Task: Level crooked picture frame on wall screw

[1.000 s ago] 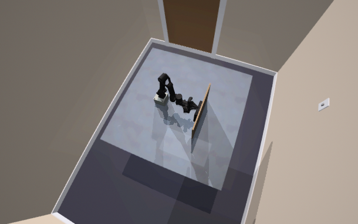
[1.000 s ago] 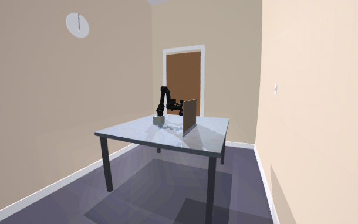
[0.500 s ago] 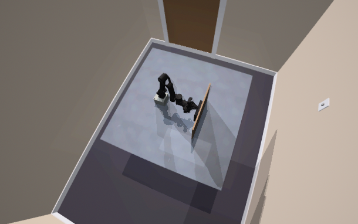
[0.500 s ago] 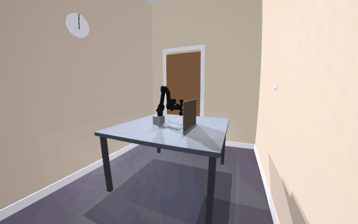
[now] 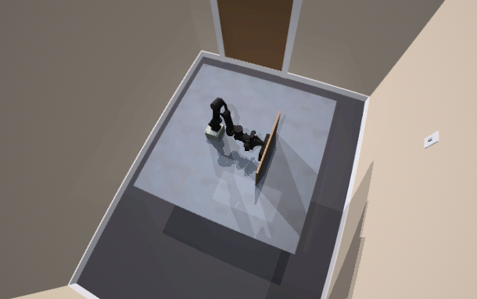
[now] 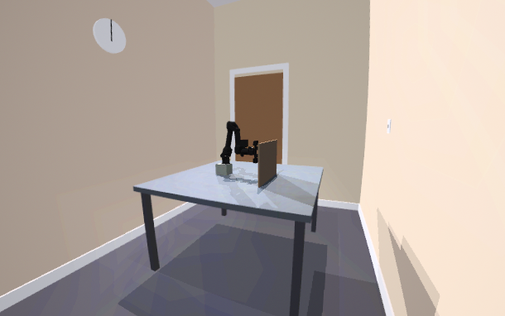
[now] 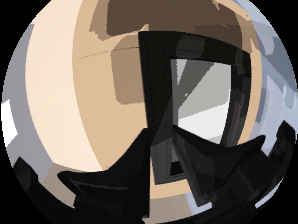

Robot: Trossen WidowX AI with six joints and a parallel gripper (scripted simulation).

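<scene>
Right now my gripper tip is 5 cm above the picture frame and 1 cm short of it. From my gripper tip the other things lie so: tan wall panel 7 cm below, 2 cm ahead.
</scene>
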